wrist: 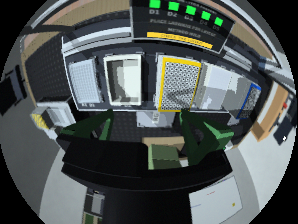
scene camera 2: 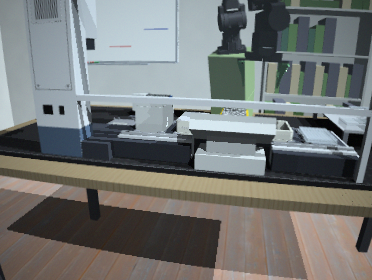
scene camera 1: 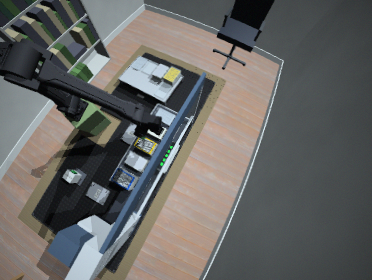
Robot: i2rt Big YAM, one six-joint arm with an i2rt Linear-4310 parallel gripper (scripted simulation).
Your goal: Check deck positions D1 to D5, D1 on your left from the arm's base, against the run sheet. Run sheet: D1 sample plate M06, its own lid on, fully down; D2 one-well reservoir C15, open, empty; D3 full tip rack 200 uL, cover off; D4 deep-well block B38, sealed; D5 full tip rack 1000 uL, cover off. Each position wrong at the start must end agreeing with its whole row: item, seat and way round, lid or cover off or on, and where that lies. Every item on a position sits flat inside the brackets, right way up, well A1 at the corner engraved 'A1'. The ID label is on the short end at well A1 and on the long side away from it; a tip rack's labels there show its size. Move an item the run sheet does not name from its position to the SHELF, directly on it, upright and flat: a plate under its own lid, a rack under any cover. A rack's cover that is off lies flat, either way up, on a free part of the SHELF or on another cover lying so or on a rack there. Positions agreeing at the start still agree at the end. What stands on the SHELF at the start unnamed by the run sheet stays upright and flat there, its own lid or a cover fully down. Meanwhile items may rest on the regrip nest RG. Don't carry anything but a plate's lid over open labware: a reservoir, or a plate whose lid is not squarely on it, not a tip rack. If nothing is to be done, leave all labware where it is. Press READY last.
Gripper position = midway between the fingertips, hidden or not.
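Note:
Visible: my gripper (wrist: 146, 112). Reservoir (wrist: 124, 83). Sealed block (wrist: 214, 81). Shelf (scene camera 1: 135, 78).

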